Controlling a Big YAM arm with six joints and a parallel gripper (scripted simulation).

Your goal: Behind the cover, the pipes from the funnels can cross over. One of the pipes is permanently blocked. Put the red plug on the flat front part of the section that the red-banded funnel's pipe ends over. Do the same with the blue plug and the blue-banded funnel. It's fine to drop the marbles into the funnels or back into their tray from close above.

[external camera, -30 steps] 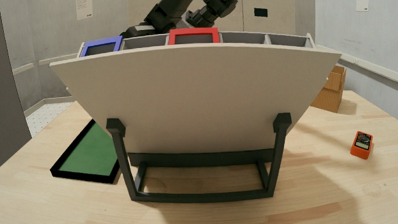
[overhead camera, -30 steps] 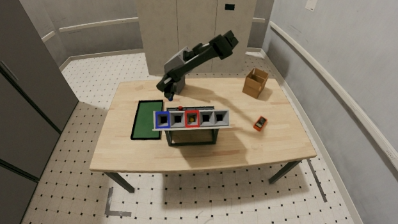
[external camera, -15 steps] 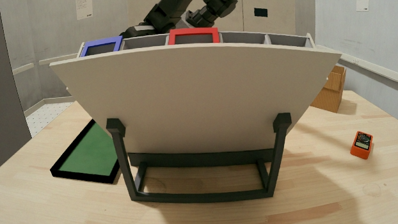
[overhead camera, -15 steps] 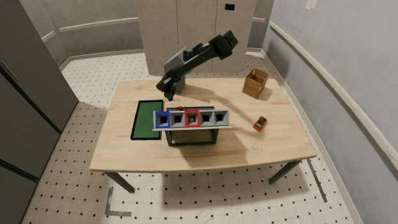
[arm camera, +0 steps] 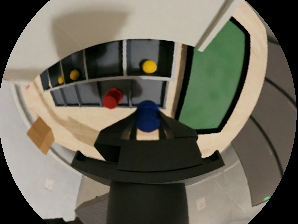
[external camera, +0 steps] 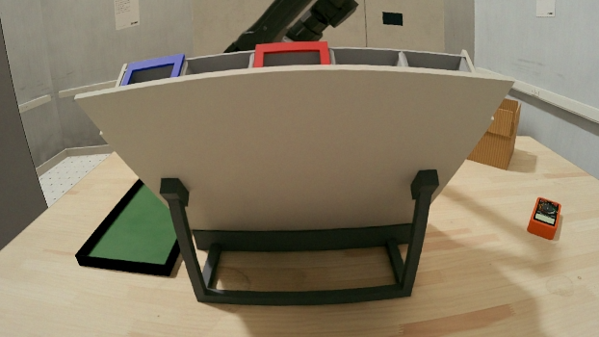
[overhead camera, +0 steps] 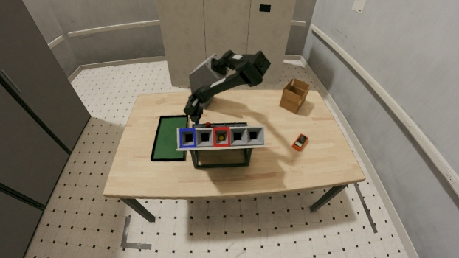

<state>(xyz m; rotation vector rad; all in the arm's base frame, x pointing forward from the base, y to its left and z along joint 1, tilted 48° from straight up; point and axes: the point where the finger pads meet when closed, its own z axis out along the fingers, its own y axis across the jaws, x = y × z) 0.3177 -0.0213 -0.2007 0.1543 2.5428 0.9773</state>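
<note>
My hand is 70 mm to the right of the red plug and 60 mm above it. The rest, counted from my hand: pale cover (190 mm ahead, 150 mm to the left, 130 mm above); blue plug (right at my hand); green tray (180 mm to the right, 70 mm below, 70 mm ahead).
</note>
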